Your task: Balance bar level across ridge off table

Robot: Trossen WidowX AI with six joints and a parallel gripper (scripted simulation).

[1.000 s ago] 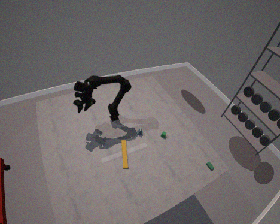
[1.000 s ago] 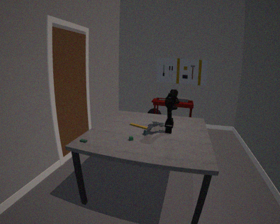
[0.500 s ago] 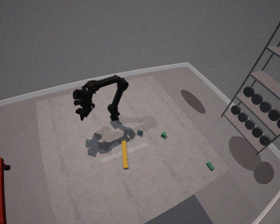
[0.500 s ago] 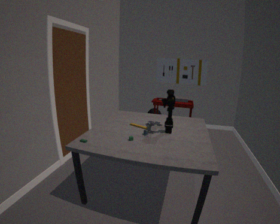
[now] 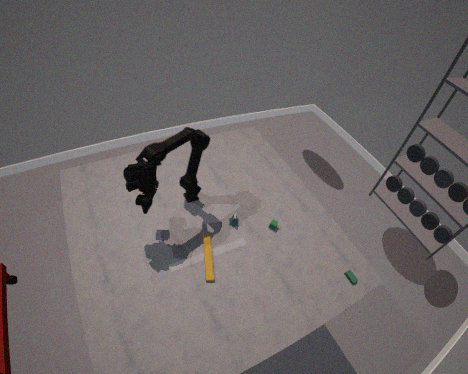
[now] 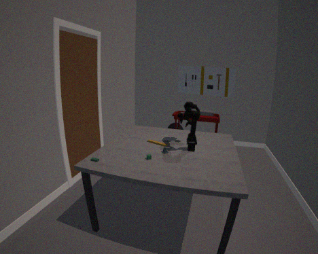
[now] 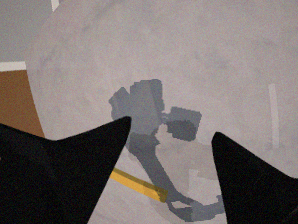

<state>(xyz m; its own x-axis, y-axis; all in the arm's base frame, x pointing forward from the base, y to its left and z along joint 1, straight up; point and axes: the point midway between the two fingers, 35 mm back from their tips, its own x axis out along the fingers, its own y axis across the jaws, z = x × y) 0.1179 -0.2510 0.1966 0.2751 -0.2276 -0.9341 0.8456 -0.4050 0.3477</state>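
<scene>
The yellow bar lies 23 cm ahead of my gripper tip, 19 cm to the left of it and 16 cm below it. From my gripper tip the other things lie so: green cube (20 cm ahead, 56 cm to the left, 15 cm below); flat green block (61 cm ahead, 76 cm to the left, 16 cm below).
</scene>
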